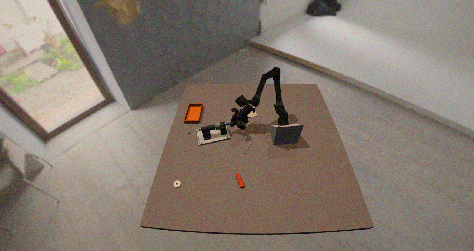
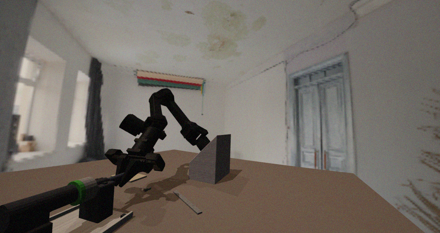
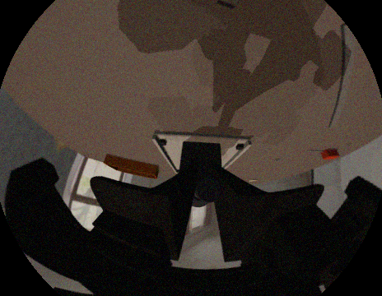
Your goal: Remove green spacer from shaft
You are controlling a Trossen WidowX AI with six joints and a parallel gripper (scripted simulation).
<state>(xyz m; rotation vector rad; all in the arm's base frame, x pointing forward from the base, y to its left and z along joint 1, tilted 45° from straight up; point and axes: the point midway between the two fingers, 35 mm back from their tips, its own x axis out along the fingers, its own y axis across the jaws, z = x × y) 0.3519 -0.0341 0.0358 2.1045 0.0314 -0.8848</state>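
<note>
The grey spacer is 9 cm ahead of my gripper tip, 3 cm to the left of it and 2 cm above it. Round my gripper tip: beige pad: 20 cm to the right, 15 cm behind, 5 cm below; then green spacer: 10 cm ahead, 3 cm to the left, 2 cm above; then grey bar: 14 cm behind, 12 cm to the left, 5 cm below.
</note>
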